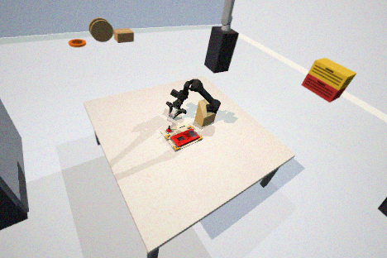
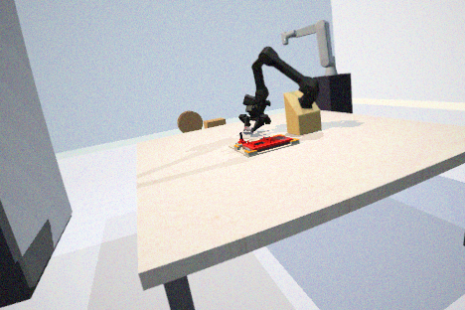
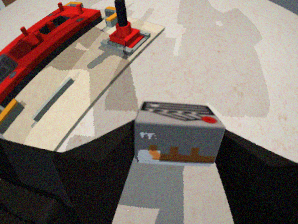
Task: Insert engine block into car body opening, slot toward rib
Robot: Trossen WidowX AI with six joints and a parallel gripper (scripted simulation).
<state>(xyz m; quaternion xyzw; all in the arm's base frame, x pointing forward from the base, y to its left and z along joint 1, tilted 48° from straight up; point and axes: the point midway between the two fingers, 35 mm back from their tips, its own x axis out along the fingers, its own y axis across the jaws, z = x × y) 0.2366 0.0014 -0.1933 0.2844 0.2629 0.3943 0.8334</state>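
Right now my gripper tip is right at the engine block.
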